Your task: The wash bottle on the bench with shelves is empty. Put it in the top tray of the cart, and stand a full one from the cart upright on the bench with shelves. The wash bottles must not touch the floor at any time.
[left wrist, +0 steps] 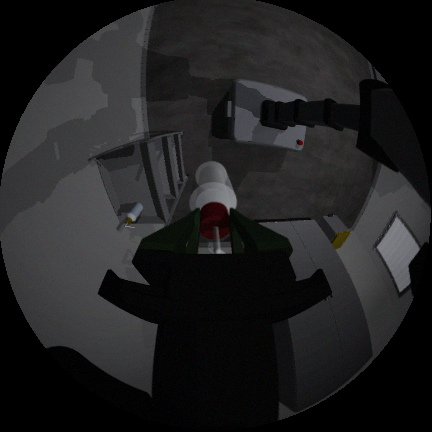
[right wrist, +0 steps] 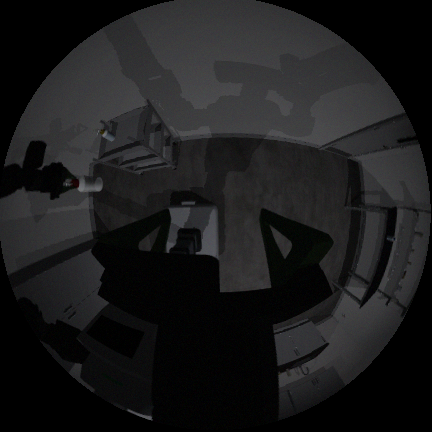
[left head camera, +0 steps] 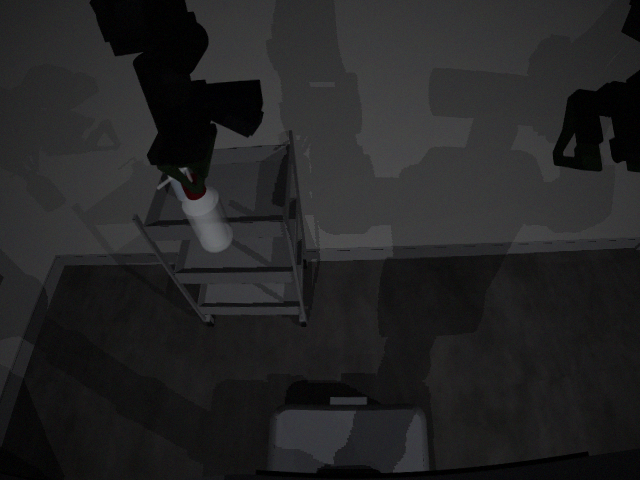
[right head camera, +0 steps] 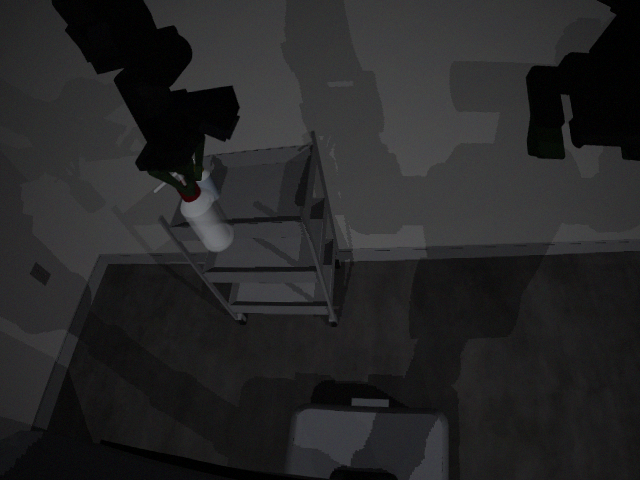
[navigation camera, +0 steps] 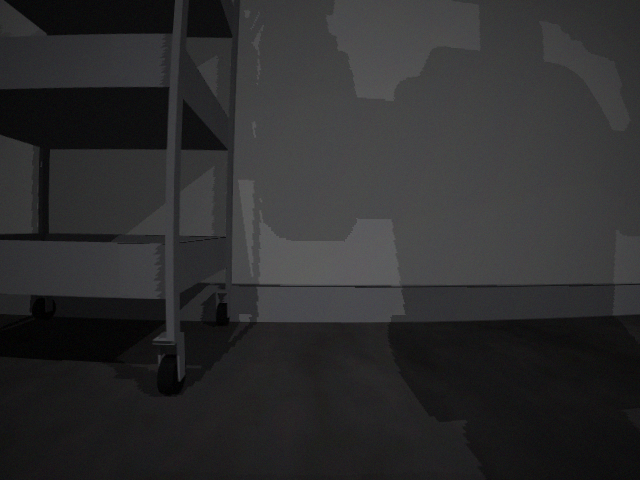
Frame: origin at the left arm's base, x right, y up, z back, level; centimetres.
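Seen in the pictures: left gripper, fingertip midpoint: [left wrist: 214,212] [right wrist: 75,182] [left head camera: 200,185] [right head camera: 194,187]; right gripper, fingertip midpoint: [right wrist: 214,213] [left head camera: 592,161] [right head camera: 577,150].
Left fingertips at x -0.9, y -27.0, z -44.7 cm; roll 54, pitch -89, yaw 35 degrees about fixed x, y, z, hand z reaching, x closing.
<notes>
Offsets run from my left fingertips to a thing's top centre.
My left gripper [left head camera: 193,184] [right head camera: 190,184] [left wrist: 214,212] [right wrist: 75,182] is shut on the neck of a white wash bottle @(dy +3.9, dx -2.1, dz +0.2 cm) [left head camera: 209,223] [right head camera: 210,227] [left wrist: 212,192] [right wrist: 91,184] with a red cap. The bottle hangs tilted in the air, in front of the cart [left head camera: 235,277] [right head camera: 261,277] [left wrist: 154,180] [navigation camera: 77,266] in the head views. A bluish wash bottle @(dy -30.4, dx -31.4, dz -43.2 cm) [right head camera: 208,186] [left wrist: 134,210] [right wrist: 108,135] with a yellow cap stands in the cart's top tray, partly hidden by the left gripper in the head views. My right gripper [left head camera: 610,162] [right head camera: 589,152] [right wrist: 214,213] is open and empty, away from the cart.
A wall stands behind the cart. My white base [left head camera: 310,434] [right head camera: 330,434] [left wrist: 247,120] shows below the arms. A bench with shelves [right wrist: 375,240] is at the far right of the right wrist view, with a small bluish item [right wrist: 391,238]. A tall cabinet [left wrist: 325,320] is at the lower right.
</notes>
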